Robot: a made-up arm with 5 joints. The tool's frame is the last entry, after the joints.
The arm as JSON. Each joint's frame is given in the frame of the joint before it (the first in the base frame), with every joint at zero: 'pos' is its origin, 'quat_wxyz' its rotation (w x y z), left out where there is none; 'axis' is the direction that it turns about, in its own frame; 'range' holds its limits. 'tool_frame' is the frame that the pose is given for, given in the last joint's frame.
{
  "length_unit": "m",
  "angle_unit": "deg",
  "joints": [
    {
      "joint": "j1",
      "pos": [
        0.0,
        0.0,
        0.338
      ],
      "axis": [
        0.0,
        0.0,
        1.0
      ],
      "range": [
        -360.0,
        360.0
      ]
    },
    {
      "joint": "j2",
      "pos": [
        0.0,
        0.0,
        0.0
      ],
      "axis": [
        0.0,
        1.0,
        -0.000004
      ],
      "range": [
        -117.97,
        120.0
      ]
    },
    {
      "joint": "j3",
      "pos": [
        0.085,
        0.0,
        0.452
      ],
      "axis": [
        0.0,
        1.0,
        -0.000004
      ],
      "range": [
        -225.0,
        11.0
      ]
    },
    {
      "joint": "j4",
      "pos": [
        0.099,
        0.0,
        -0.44
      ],
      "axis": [
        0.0,
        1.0,
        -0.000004
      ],
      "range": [
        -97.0,
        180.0
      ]
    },
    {
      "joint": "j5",
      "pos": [
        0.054,
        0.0,
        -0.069
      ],
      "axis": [
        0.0,
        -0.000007,
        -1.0
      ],
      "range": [
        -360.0,
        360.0
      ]
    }
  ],
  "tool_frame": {
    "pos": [
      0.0,
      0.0,
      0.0
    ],
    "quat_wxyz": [
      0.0,
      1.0,
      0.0,
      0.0
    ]
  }
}
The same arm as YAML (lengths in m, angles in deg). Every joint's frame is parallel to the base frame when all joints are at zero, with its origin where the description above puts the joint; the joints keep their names.
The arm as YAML. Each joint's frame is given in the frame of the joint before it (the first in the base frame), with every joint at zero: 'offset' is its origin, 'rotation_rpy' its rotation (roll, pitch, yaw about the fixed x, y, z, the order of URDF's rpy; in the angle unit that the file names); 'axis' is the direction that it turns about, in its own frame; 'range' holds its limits. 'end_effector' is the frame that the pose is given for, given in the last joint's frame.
length_unit: m
angle_unit: deg
chain:
  - id: j1
    offset: [0.0, 0.0, 0.338]
    rotation_rpy: [0.0, 0.0, 0.0]
    axis: [0.0, 0.0, 1.0]
    range: [-360.0, 360.0]
  - id: j2
    offset: [0.0, 0.0, 0.0]
    rotation_rpy: [0.0, 0.0, 0.0]
    axis: [0.0, 1.0, 0.0]
    range: [-117.97, 120.0]
  - id: j3
    offset: [0.085, 0.0, 0.452]
    rotation_rpy: [0.0, 0.0, 0.0]
    axis: [0.0, 1.0, 0.0]
    range: [-225.0, 11.0]
  - id: j4
    offset: [0.099, 0.0, -0.44]
    rotation_rpy: [0.0, 0.0, 0.0]
    axis: [0.0, 1.0, 0.0]
    range: [-97.0, 180.0]
  - id: j5
    offset: [0.054, 0.0, -0.069]
    rotation_rpy: [0.0, 0.0, 0.0]
    axis: [0.0, 0.0, -1.0]
    range: [-360.0, 360.0]
end_effector:
  offset: [0.0, 0.0, 0.0]
  rotation_rpy: [180.0, 0.0, 0.0]

